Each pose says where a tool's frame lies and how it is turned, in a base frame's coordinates. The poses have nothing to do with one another.
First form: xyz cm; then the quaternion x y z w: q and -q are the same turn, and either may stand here.
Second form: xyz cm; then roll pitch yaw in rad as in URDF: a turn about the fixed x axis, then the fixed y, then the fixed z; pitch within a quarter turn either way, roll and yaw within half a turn. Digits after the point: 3 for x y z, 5 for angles.
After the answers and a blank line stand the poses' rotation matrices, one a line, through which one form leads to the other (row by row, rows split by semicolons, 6 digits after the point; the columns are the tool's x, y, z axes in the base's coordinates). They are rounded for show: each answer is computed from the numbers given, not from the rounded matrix.
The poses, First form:
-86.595, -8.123, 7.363, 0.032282, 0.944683, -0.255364, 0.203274
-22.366, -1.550, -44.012, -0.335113, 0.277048, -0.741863, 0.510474
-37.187, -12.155, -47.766, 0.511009, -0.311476, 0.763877, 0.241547
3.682, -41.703, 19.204, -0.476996, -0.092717, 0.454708, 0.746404
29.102, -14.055, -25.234, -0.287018, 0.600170, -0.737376, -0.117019
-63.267, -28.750, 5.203, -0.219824, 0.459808, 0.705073, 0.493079
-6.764, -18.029, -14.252, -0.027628, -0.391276, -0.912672, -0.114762
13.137, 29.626, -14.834, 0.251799, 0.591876, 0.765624, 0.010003
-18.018, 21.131, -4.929, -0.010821, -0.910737, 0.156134, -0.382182
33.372, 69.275, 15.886, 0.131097, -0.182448, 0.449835, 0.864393
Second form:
-86.595, -8.123, 7.363, -2.60380, 0.41211, -3.09484
-22.366, -1.550, -44.012, -0.88060, -0.21604, -1.83411
-37.187, -12.155, -47.766, -0.67909, -1.19760, 3.00211
3.682, -41.703, 19.204, -0.98555, 0.29985, 0.93244
29.102, -14.055, -25.234, -1.43131, -0.59891, -2.93188
-63.267, -28.750, 5.203, 0.73185, 0.86860, 2.27283
-6.764, -18.029, -14.252, 0.80541, 0.03939, 2.90820
13.137, 29.626, -14.834, 1.38367, -0.38302, 2.79694
-18.018, 21.131, -4.929, -2.74488, 0.77472, -3.00172
33.372, 69.275, 15.886, 0.06940, -0.44821, 0.94385

-0.915275 0.164810 0.367572; -0.042825 0.867494 -0.495601; -0.400547 -0.469352 -0.786938
-0.254232 0.571718 0.780067; -0.943088 -0.325322 -0.068930; 0.214364 -0.753196 0.621888
-0.361050 -0.687358 0.630224; 0.050690 -0.689276 -0.722724; 0.931168 -0.228993 0.283705
0.569288 -0.590341 -0.572197; 0.767243 0.131431 0.627745; -0.295379 -0.796382 0.527757
-0.807854 -0.517093 0.282818; -0.171945 -0.252205 -0.952275; 0.563743 -0.817929 0.114833
-0.417101 -0.897466 0.143459; 0.493159 -0.090900 0.865177; -0.763427 0.431615 0.480508
-0.972133 -0.187860 0.140238; 0.231100 -0.667466 0.707872; -0.039377 0.720554 0.692280
-0.872994 0.282750 0.397408; 0.313385 -0.299166 0.901271; 0.373726 0.911346 0.172560
-0.707640 0.139053 0.692756; -0.099633 0.951010 -0.292665; -0.699514 -0.276123 -0.659118
0.528723 -0.825505 -0.197469; 0.729831 0.560924 -0.390781; 0.433357 0.062496 0.899053

